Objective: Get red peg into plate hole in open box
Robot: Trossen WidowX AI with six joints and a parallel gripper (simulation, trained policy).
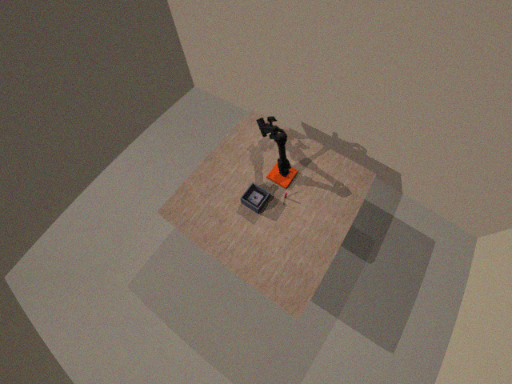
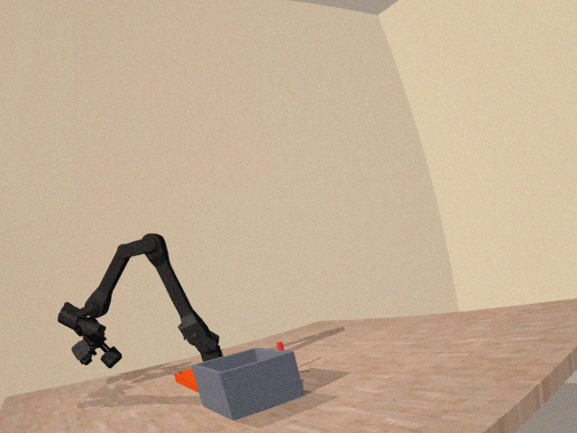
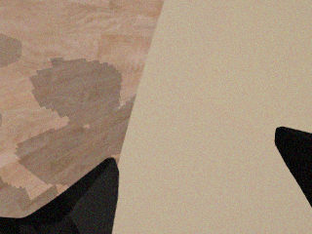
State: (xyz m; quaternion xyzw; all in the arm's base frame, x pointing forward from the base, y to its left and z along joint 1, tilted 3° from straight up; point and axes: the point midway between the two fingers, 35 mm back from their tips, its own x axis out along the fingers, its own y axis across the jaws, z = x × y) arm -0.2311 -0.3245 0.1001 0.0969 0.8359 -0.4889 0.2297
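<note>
Now: the red peg 48 cm to the left of my gripper tip, 40 cm ahead of it and 7 cm below it. The rest, counted from my gripper tip: grey box 58 cm ahead, 33 cm to the left, 9 cm below; bottom plate 58 cm ahead, 33 cm to the left, 7 cm below.
</note>
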